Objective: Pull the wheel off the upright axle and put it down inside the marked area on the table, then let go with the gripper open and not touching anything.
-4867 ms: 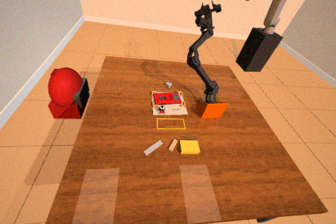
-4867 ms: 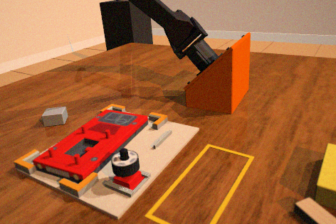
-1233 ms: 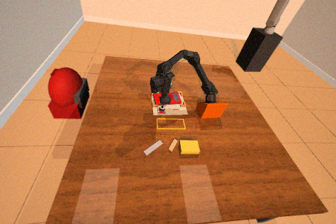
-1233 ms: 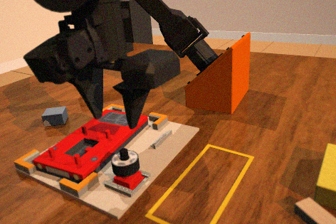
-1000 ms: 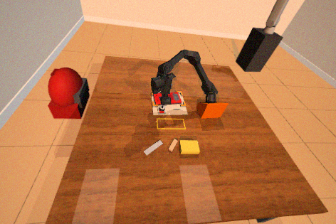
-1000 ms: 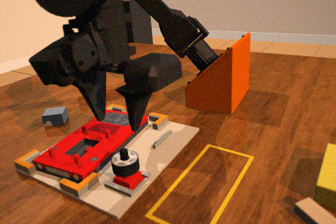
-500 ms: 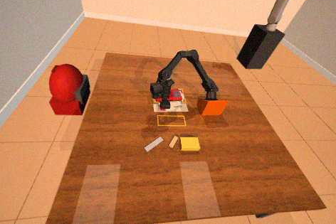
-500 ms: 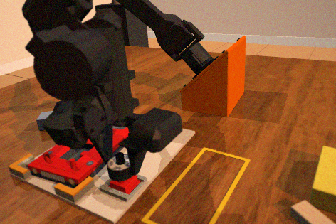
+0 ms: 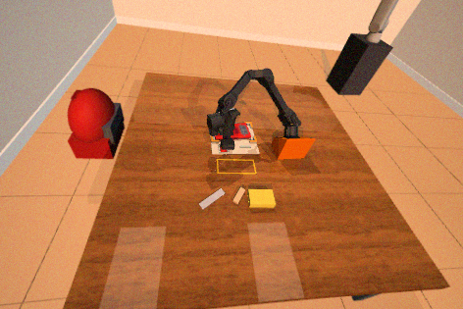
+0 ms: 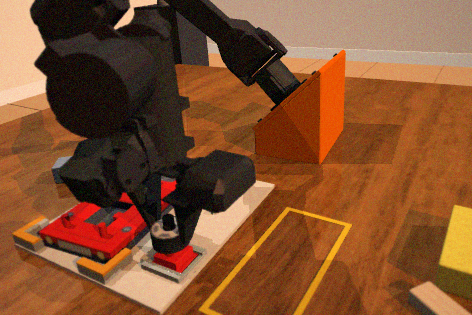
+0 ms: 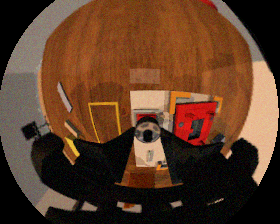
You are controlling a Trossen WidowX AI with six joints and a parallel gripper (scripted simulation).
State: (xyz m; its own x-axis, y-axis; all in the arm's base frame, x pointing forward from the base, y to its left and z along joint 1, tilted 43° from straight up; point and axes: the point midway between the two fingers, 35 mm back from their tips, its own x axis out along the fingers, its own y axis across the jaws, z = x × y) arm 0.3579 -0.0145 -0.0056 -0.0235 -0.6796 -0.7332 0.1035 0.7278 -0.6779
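The dark wheel lies right at my gripper tip. From my gripper tip the other things lie so: dark axle (right at my gripper tip); tan block (260 mm to the left, 30 mm below, 20 mm behind); grey bar (260 mm to the left, 90 mm ahead, 30 mm below).
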